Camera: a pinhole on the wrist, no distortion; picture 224 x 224 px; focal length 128.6 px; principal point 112.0 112.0 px. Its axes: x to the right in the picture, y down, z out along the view. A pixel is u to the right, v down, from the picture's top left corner.
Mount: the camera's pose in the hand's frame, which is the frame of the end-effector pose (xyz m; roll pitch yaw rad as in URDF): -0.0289 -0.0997 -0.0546 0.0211 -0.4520 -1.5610
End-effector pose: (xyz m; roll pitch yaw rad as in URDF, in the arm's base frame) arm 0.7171 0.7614 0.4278 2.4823 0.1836 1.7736
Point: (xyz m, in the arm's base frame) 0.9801 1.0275 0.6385
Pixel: outside the picture
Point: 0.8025 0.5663 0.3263
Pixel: 135.9 12.5
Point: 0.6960 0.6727 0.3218
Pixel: 178.6 76.7
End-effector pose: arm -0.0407 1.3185 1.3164 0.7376 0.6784 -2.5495
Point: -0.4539 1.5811 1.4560
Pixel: 199.9 142.1
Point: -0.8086 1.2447 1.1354
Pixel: outside the picture
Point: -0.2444 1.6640 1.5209
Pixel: 214.6 70.6
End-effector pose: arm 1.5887 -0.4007 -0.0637 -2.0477 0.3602 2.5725
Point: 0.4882 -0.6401 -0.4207
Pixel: outside the picture
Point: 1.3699 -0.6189 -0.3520
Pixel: 120.3 168.5
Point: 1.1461 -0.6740 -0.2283
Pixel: 192.9 204.7
